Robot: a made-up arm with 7 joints.
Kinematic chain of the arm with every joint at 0, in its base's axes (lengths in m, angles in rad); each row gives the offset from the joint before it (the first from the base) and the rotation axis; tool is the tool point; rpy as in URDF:
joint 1: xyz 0 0 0.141 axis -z
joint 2: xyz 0 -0.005 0.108 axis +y
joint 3: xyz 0 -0.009 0.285 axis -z
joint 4: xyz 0 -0.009 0.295 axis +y
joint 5: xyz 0 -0.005 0.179 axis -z
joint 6: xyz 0 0 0.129 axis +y
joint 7: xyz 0 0 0.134 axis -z
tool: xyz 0 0 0 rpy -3.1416 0 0
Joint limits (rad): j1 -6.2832..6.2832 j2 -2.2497..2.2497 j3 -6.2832..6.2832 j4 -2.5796..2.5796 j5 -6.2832..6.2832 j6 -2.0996..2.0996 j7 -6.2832..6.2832
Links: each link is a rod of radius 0.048 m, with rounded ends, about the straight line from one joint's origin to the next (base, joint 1, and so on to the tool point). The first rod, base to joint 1, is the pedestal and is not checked.
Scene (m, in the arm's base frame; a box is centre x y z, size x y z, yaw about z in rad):
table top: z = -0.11
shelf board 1: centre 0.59 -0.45 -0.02 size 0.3 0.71 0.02 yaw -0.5
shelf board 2: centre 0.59 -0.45 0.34 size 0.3 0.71 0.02 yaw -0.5
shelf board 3: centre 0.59 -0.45 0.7 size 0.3 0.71 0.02 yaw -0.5
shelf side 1: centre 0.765 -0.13 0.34 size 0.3 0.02 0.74 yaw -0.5
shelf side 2: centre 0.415 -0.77 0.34 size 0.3 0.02 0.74 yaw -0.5
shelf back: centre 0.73 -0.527 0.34 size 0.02 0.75 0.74 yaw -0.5
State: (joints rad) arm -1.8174 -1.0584 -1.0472 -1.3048 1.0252 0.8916 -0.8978
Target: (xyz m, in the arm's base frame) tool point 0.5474 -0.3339 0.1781
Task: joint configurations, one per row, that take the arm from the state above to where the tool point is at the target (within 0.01 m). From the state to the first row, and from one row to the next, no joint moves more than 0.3 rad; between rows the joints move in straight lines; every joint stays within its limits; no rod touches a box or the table.
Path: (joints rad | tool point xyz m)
1: -1.6514 -0.9894 -1.0922 -1.5449 1.0945 0.9378 -0.8978 | 0.4524 -0.5438 0.5333
2: -1.4854 -0.9203 -1.1371 -1.7850 1.1638 0.9839 -0.8978 | 0.3692 -0.4980 0.5332
3: -1.3194 -0.8513 -1.1821 -2.0251 1.2330 1.0301 -0.8978 | 0.2896 -0.4375 0.5286
4: -1.5628 -1.1126 -0.9889 -2.2549 1.2270 0.8513 -0.8978 | 0.3455 -0.3616 0.3260
5: -1.8063 -1.3740 -0.7957 -2.4847 1.2210 0.6725 -0.8978 | 0.3350 -0.2179 0.1781
6: -1.8819 -1.3683 -0.8362 -2.1901 1.1747 0.7288 -0.8978 | 0.4451 -0.2736 0.1624
7: -1.9575 -1.3627 -0.8767 -1.8956 1.1285 0.7852 -0.8978 | 0.5474 -0.3339 0.1781

